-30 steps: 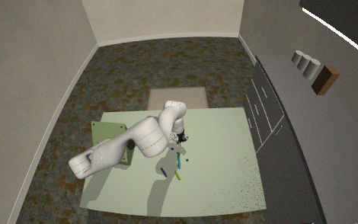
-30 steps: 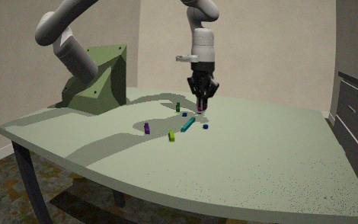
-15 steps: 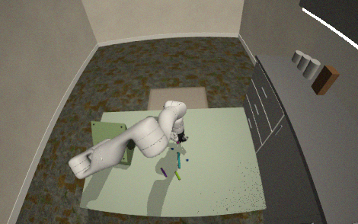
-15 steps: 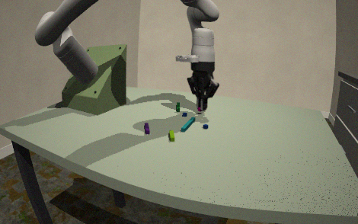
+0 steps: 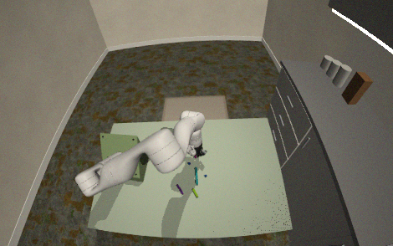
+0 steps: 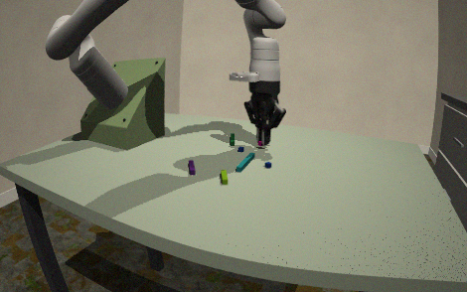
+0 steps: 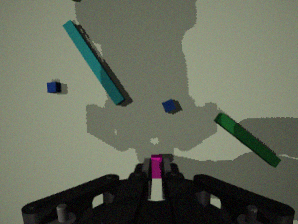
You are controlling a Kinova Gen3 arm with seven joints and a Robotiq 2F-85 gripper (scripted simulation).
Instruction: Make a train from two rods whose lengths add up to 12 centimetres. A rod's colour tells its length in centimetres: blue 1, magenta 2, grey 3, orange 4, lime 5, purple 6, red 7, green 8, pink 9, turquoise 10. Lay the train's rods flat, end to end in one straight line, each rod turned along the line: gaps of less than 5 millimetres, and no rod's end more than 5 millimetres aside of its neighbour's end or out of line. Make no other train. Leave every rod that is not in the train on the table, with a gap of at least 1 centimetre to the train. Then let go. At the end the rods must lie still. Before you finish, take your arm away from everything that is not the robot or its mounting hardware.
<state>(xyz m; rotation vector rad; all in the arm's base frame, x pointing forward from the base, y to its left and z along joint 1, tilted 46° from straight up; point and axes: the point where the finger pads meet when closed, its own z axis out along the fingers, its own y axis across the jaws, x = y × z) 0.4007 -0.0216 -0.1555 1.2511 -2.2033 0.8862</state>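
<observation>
My gripper is now 120 mm to the left of the turquoise rod and 30 mm above it. The rest, counted from my hand: magenta rod (20 mm below); purple rod (200 mm to the right, 80 mm behind, 30 mm below); green rod (90 mm behind, 30 mm below, 20 mm to the left).
</observation>
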